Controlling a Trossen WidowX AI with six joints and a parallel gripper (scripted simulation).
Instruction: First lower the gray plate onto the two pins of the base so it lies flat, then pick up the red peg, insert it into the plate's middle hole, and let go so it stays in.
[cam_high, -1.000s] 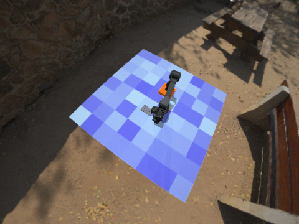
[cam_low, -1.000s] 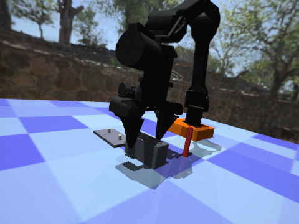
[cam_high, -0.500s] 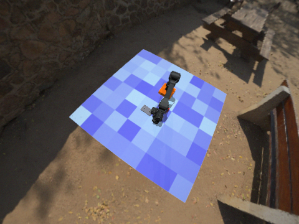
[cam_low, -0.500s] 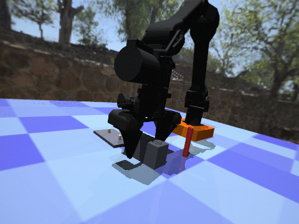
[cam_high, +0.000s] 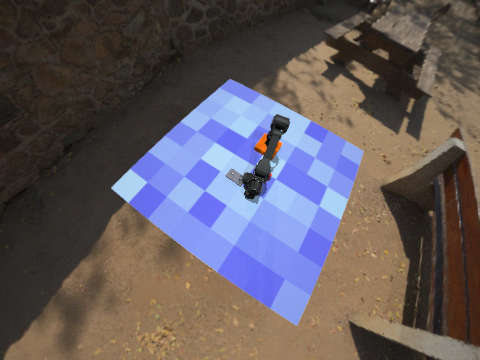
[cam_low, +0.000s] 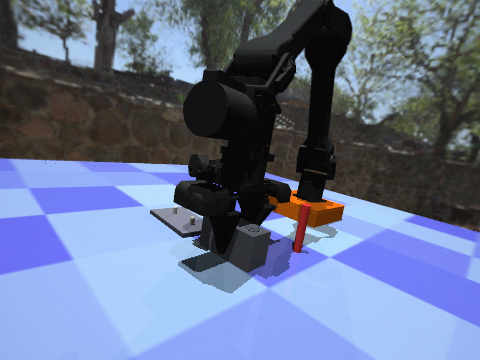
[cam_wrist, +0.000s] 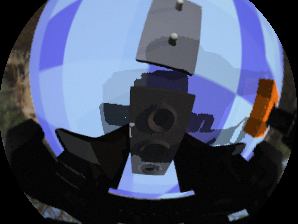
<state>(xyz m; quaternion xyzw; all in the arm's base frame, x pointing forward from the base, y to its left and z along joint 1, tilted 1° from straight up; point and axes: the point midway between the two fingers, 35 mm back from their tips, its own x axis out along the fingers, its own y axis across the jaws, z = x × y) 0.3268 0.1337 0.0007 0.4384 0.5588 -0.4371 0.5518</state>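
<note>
Right now my gripper tip is 2 cm short of the dark base and 13 cm to the left of it. Round my gripper tip: gray plate 3 cm above; then red peg 12 cm behind, 2 cm to the left, 3 cm above.
</note>
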